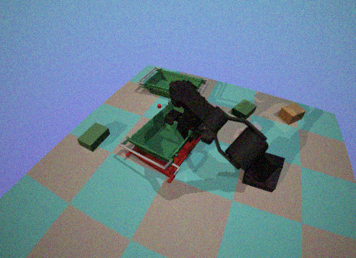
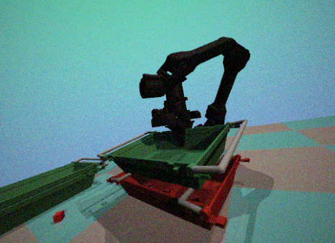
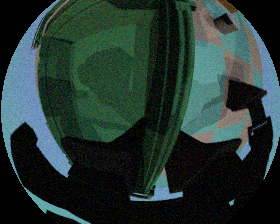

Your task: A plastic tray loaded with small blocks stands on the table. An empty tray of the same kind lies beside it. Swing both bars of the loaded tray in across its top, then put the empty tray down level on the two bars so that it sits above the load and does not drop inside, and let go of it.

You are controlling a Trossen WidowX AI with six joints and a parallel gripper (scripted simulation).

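Now: gripper tip 80 mm short of the green tray, 20 mm to the left of it and 20 mm below it. Round my gripper tip: grey cylinder: 250 mm behind, 210 mm to the right, 60 mm below; then small red block: 240 mm ahead, 250 mm to the right, 90 mm below; then red cube: 80 mm behind, 290 mm to the right, 90 mm below.
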